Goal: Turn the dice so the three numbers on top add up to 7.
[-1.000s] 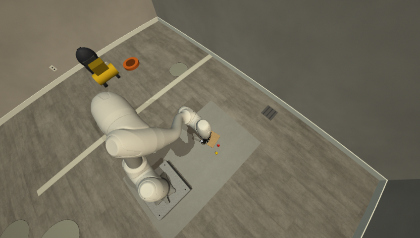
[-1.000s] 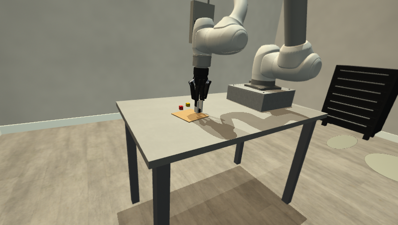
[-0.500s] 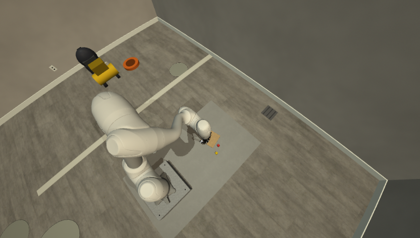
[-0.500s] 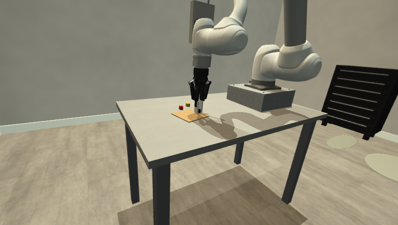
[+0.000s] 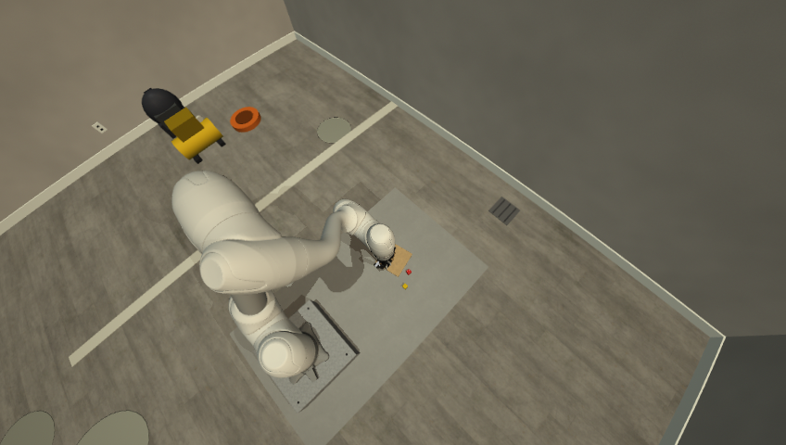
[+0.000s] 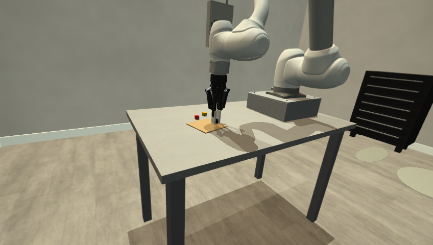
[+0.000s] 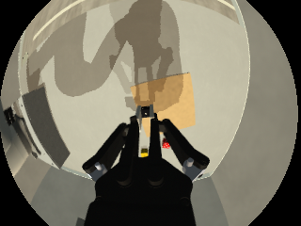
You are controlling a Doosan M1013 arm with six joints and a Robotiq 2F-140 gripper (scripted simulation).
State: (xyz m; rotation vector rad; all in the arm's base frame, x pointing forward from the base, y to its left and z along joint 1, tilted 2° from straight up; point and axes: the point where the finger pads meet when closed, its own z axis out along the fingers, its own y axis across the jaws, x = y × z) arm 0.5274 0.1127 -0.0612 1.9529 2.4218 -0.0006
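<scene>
The small white die lies 20 mm below my hand. Also, from my hand: tan mat 50 mm ahead, 10 mm to the left, 40 mm below; yellow die 10 mm ahead, 140 mm to the right, 30 mm below; red die 70 mm ahead, 90 mm to the right, 30 mm below.
</scene>
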